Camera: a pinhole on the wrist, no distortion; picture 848 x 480 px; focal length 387.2 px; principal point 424.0 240.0 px. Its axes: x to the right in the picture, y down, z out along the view. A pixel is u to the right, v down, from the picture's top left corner.
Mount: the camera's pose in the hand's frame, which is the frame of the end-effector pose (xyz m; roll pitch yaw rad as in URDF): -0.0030 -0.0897 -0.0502 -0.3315 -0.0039 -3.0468
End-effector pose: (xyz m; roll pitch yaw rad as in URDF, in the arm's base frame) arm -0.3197 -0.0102 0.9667 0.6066 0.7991 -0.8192
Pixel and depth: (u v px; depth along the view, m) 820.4 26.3 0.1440
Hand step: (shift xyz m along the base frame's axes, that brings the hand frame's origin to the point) -0.1402 -0.0346 0.1432
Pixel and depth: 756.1 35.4 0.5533
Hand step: -0.2716 -0.2315 0.6568
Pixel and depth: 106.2 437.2 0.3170
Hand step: -0.1500 -0.3878 -0.2163
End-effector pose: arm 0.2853 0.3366 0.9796 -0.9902 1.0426 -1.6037
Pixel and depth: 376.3 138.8 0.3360
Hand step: 0.1780 -0.2482 0.0926
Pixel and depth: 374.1 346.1 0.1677
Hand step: -0.0299 -0.1914 0.0794
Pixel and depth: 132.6 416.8 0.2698
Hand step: -0.0257 -0.3853 -0.0287
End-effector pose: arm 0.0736 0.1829 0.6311 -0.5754 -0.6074 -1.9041
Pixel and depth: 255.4 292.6 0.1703
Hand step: -0.0623 0.0578 0.1872
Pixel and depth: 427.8 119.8 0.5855
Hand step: 0.3036 0.2196 0.4335
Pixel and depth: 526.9 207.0 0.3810
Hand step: 0.1078 0.2697 0.2536
